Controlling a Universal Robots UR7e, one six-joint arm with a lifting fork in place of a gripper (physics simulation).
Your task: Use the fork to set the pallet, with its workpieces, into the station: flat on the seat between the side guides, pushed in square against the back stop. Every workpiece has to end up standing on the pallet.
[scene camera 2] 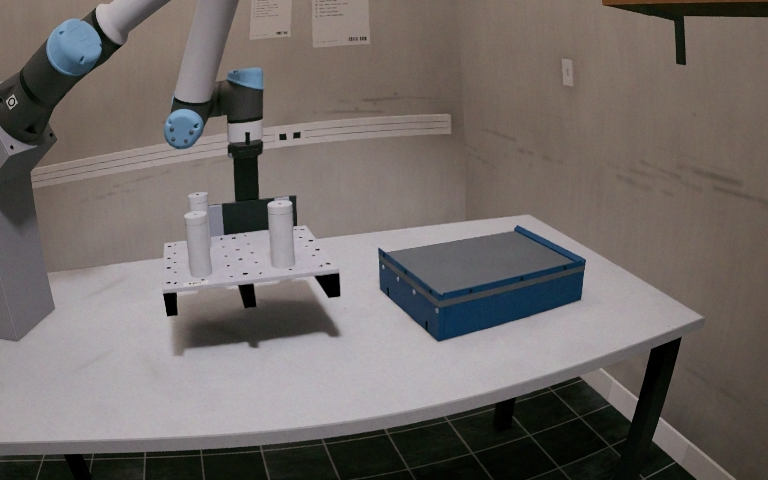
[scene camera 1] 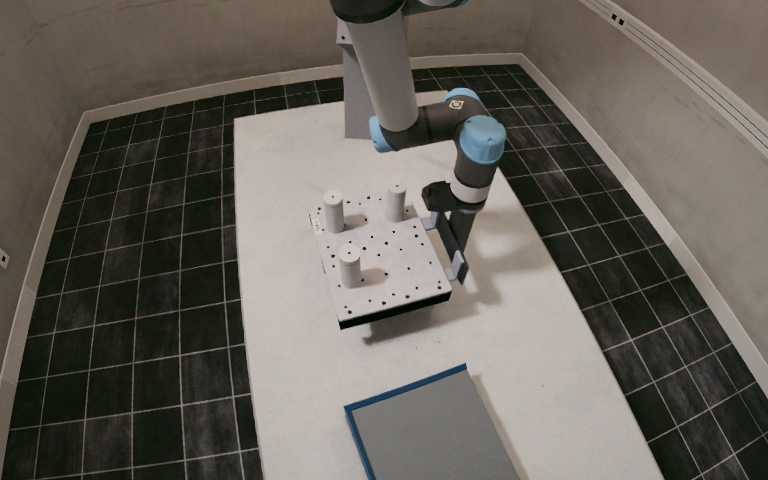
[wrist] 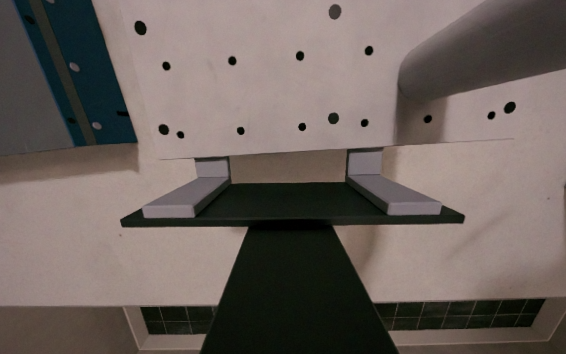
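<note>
The white perforated pallet (scene camera 1: 396,280) (scene camera 2: 247,273) (wrist: 265,95) hangs above the table, about level, its black feet off the surface with a shadow below. My fork (scene camera 1: 443,247) (wrist: 288,165) is under the pallet from one side; its tines are mostly hidden beneath it. Three white cylindrical workpieces stand upright on the pallet: one near the label (scene camera 1: 334,212) (scene camera 2: 198,244), one nearer the fork (scene camera 1: 396,202) (wrist: 465,55), one towards the station side (scene camera 1: 350,268) (scene camera 2: 281,234). The blue station (scene camera 2: 509,302) (wrist: 107,100) with grey seat (scene camera 1: 430,430) stands apart from the pallet.
Raised blue edges (scene camera 1: 404,387) (scene camera 2: 549,243) border the station seat. The white table (scene camera 1: 294,367) (scene camera 2: 339,390) carries the station and the arm's grey pedestal (scene camera 1: 357,107) (scene camera 2: 25,260). A wall shelf (scene camera 2: 702,8) is at the upper right in scene camera 2.
</note>
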